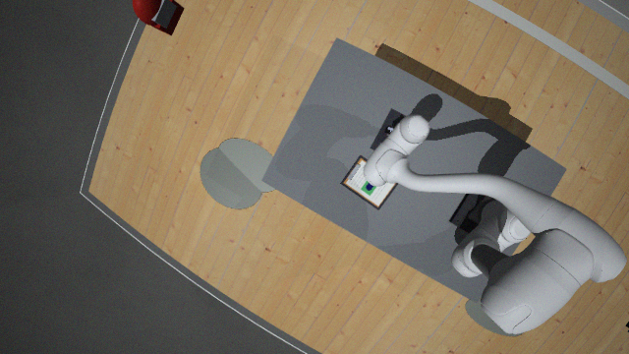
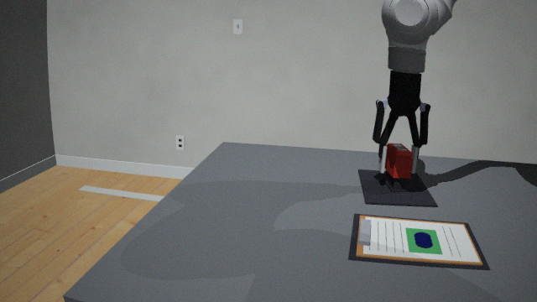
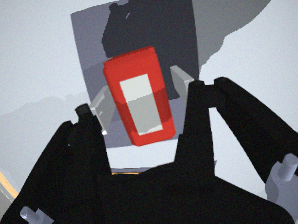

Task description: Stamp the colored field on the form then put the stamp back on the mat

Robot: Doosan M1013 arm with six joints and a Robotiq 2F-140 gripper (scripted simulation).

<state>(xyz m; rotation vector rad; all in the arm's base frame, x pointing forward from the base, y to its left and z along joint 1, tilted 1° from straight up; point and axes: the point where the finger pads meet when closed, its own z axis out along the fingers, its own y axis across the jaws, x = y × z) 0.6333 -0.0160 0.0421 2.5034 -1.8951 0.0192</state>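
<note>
The red stamp is 20 mm below my hand. The rest, counted from my hand: dark mat (70 mm below); then form (270 mm to the left, 60 mm below, 30 mm behind).
</note>
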